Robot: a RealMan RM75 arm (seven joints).
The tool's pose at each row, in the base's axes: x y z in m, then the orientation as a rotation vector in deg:
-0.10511 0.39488 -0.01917 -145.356 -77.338 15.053
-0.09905 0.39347 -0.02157 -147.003 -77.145 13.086
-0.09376 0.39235 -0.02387 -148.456 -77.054 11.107
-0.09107 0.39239 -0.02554 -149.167 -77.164 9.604
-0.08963 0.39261 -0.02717 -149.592 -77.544 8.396
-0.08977 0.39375 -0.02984 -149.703 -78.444 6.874
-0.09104 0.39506 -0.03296 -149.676 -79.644 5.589
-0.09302 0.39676 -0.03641 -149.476 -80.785 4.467
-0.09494 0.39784 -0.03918 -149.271 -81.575 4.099
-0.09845 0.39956 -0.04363 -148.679 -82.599 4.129
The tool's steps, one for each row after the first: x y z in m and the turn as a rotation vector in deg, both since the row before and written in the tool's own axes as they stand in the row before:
0.00227 0.00626 0.00042 -1.714 0.781 0.565
0.00213 0.00542 0.00076 -1.623 0.795 0.430
0.00161 0.00252 0.00104 -1.005 0.670 0.081
0.00102 0.00140 0.00133 -0.818 0.502 -0.153
0.00084 -0.00017 0.00278 -0.875 0.659 -0.582
0.00030 -0.00112 0.00342 -0.835 0.472 -0.783
0.00020 -0.00189 0.00389 -0.639 0.443 -0.794
-0.00026 -0.00167 0.00311 -0.274 0.082 -0.546
-0.00064 -0.00306 0.00503 0.047 -0.075 -0.789

